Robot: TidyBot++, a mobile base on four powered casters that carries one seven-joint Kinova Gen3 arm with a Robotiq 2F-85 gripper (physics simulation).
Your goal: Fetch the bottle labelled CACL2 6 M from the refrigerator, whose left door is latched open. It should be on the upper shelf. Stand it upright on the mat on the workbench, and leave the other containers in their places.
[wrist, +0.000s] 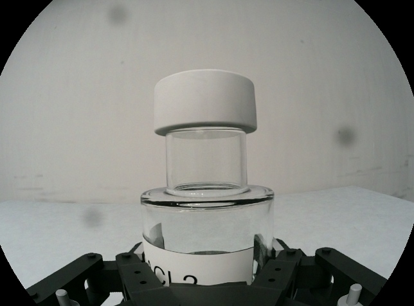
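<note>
A clear glass bottle [207, 225] with a white screw cap [206, 102] stands upright in the middle of the wrist view. Its white label [220, 265] shows part of the lettering, which reads like "CL 2"; the rest is cut off by the gripper. My gripper [209, 248] is shut on the bottle, with a finger on either side of its body. The bottle's base is hidden, so I cannot tell whether it touches the surface below. The mat does not show in this view.
A pale workbench top [330, 220] spreads behind the bottle on both sides, and its back edge meets a light grey wall [310, 90] with faint scuff marks. The refrigerator does not show.
</note>
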